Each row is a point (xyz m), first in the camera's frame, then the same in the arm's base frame.
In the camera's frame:
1: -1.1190 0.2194 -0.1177
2: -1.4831 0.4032 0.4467
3: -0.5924 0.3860 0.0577
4: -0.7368 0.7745 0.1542
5: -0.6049 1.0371 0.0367
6: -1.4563 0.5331 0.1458
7: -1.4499 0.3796 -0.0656
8: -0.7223 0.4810 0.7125
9: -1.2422 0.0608 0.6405
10: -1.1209 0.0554 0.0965
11: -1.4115 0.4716 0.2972
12: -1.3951 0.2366 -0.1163
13: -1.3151 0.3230 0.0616
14: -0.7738 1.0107 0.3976
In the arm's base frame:
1: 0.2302 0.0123 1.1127
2: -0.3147 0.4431 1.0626
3: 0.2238 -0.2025 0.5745
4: -0.1878 -0.3048 0.6098
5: -0.2936 -0.5982 0.5562
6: -0.2724 0.1521 1.2099
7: -0.0514 0.0987 1.3388
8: -0.1989 0.2378 0.2880
9: -0.0333 0.6698 0.7758
10: 0.2642 0.2544 0.9985
11: -0.2739 0.2704 1.0886
12: 0.1076 0.1254 1.3334
13: -0.0107 0.1579 1.1588
14: -0.5015 -0.2655 0.4816

